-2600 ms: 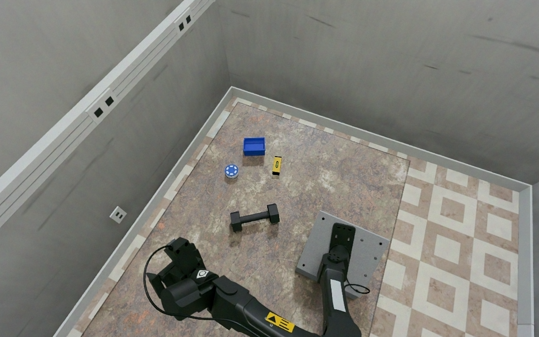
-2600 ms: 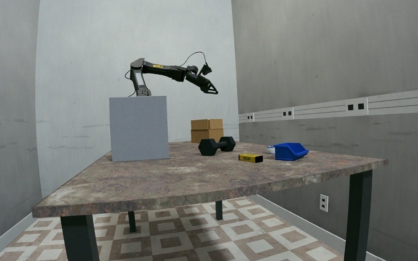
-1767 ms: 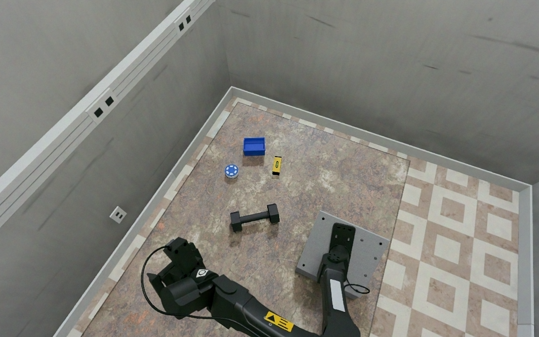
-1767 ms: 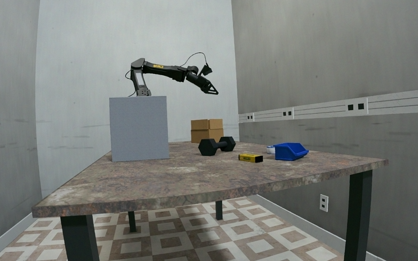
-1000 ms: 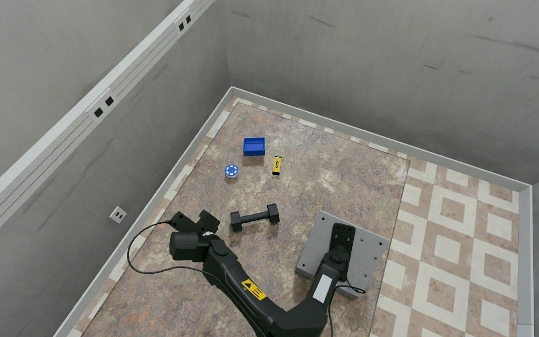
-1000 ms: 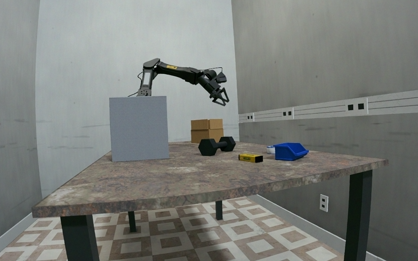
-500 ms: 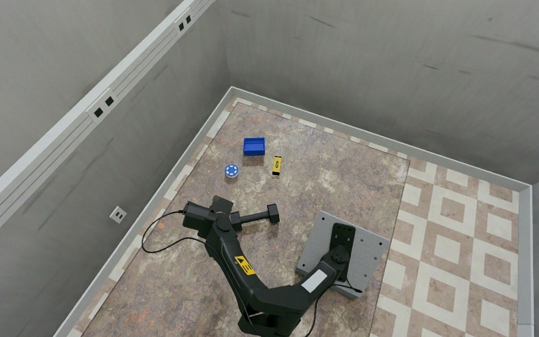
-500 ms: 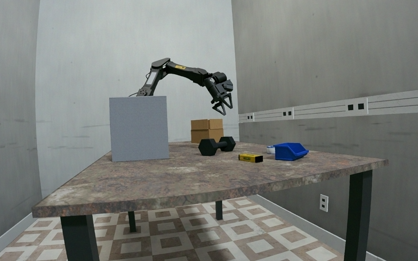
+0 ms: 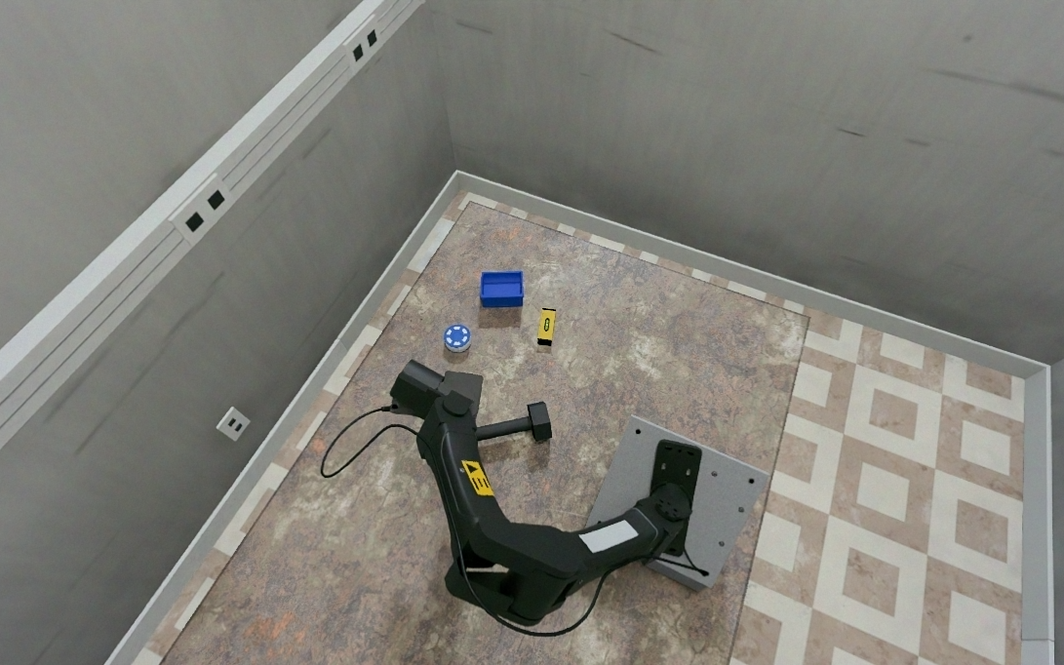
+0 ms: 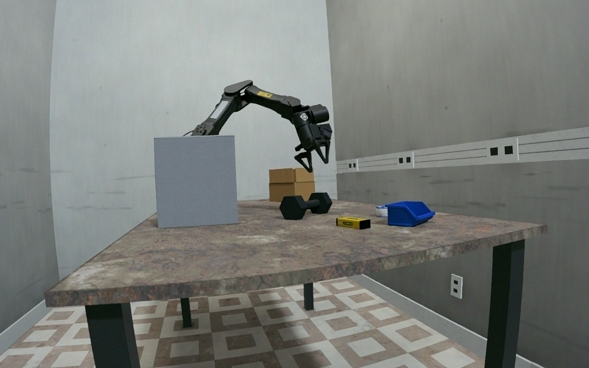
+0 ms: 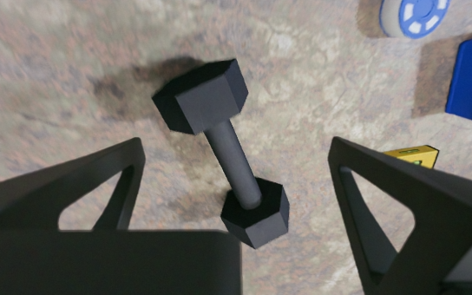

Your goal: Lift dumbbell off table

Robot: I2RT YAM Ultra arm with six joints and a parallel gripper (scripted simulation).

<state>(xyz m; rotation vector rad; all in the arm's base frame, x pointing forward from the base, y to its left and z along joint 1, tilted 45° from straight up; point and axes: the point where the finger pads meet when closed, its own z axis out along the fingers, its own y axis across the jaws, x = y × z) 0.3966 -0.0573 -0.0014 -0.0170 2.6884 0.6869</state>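
The black dumbbell lies 7 cm behind my hand, 4 cm to the right of it and 13 cm below it. Also, from my hand: blue bin 5 cm ahead, 38 cm to the right, 14 cm below; cardboard box 17 cm ahead, 61 cm to the left, 9 cm below; white round object 10 cm ahead, 22 cm to the right, 15 cm below.
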